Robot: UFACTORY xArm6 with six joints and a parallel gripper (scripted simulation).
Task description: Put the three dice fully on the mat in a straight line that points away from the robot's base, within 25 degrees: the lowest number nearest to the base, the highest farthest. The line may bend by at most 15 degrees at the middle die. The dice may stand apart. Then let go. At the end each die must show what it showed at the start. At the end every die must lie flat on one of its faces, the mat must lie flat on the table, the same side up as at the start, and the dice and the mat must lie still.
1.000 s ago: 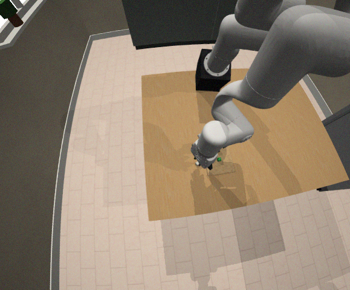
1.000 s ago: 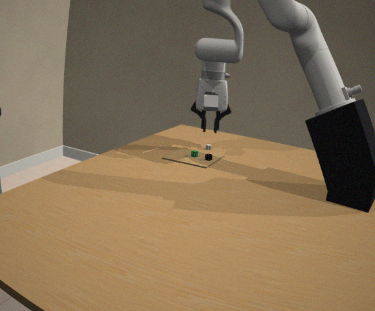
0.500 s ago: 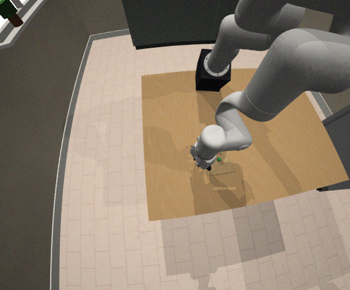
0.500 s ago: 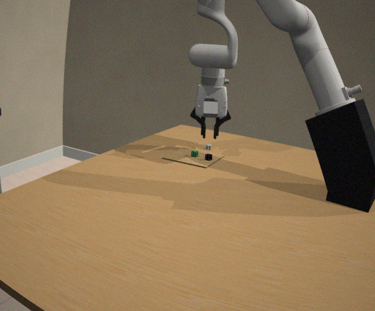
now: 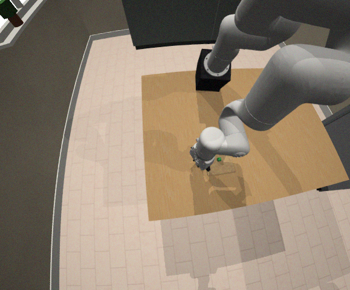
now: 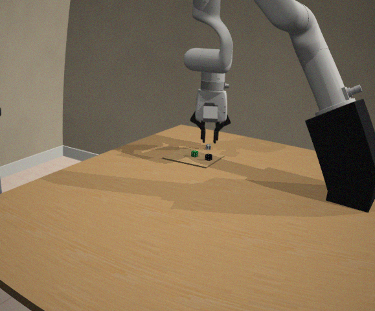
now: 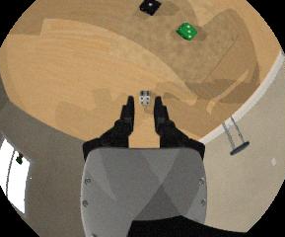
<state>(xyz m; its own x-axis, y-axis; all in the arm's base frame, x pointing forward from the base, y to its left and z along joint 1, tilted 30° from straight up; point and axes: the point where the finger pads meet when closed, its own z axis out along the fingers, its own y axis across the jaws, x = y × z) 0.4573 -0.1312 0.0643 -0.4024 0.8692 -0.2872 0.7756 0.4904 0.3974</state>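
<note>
Now: hand 40 mm above the white die. The rest, counted from my hand: thin tan mat: 10 mm behind, 110 mm to the left, 40 mm below; black die: 50 mm behind, 110 mm to the left, 30 mm below; green die: 10 mm behind, 110 mm to the left, 30 mm below.
</note>
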